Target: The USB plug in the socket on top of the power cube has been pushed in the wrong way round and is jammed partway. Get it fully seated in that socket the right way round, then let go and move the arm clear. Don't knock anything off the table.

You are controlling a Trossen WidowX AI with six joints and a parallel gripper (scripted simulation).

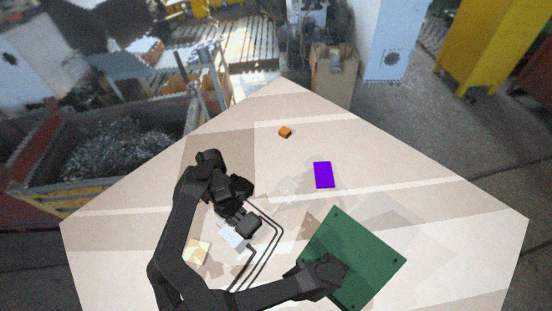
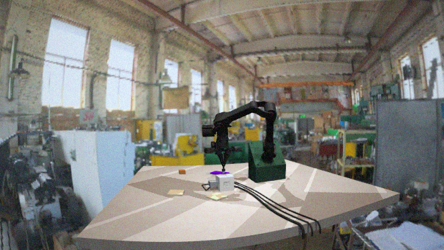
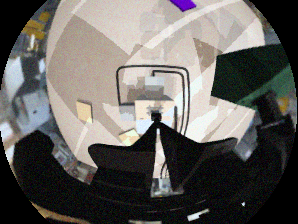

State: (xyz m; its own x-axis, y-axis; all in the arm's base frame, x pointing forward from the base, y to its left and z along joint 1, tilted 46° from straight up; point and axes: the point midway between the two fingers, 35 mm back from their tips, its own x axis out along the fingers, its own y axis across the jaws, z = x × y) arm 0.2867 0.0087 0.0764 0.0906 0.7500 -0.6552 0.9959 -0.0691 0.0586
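Now: gripper tip 20 mm above the dark USB plug. From my gripper tip the other things lie so: orange block 440 mm to the right, 180 mm ahead, 110 mm below; flat purple card 360 mm to the right, 120 mm below, 80 mm behind.
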